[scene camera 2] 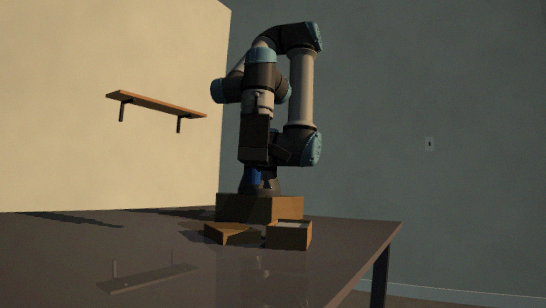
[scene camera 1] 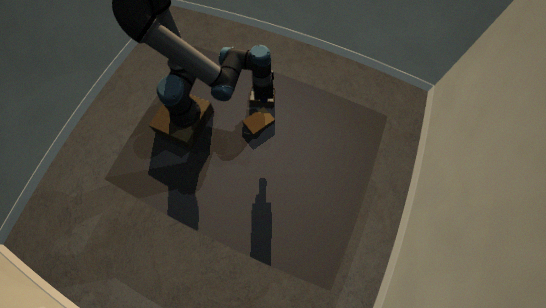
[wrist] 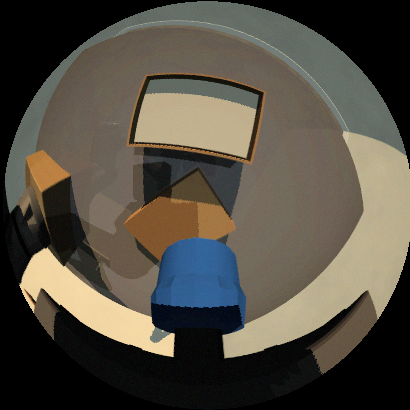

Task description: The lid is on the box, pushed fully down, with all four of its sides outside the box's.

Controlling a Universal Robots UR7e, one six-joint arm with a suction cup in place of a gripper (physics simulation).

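Where they show: hand, its tool point: (scene camera 2: 252, 184) (wrist: 198, 266); arm's base, origin of its link: (scene camera 2: 259, 195) (scene camera 1: 185, 113) (wrist: 37, 215).
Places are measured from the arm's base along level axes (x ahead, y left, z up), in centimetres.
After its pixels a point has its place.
The box (scene camera 2: 286, 238) {y 27.2, x 35.8, z -6.3 cm} (wrist: 136, 112) {y 23.3, x 24.2, z -4.5 cm} stands open side up on the table; its light interior shows in the wrist view. In scene camera 1 the arm covers most of it. The orange-brown lid (scene camera 1: 257, 123) {y 9.8, x 33.4, z -6.1 cm} (scene camera 2: 215, 234) {y 11.0, x 38.1, z -7.3 cm} (wrist: 165, 225) {y 11.5, x 32.0, z -6.0 cm} lies beside the box, off it, on the table. It looks level with its closed face up, turned so that a corner points at the box, with a small gap between. The box's shadow falls on part of it. My blue suction cup (scene camera 2: 253, 176) (wrist: 198, 270) is off and holds nothing. It hangs well above the table and hides part of the lid in the wrist view.
The arm's wooden pedestal (scene camera 1: 202, 107) {y 5.8, x 6.5, z 0.2 cm} (scene camera 2: 242, 207) {y -1.3, x 8.5, z -3.9 cm} (wrist: 56, 215) {y 2.7, x 8.7, z -3.5 cm} stands behind the lid and box in scene camera 2, and left of them in scene camera 1. The table's right edge runs past the box in scene camera 2. A shelf (scene camera 2: 155, 105) hangs on the wall.
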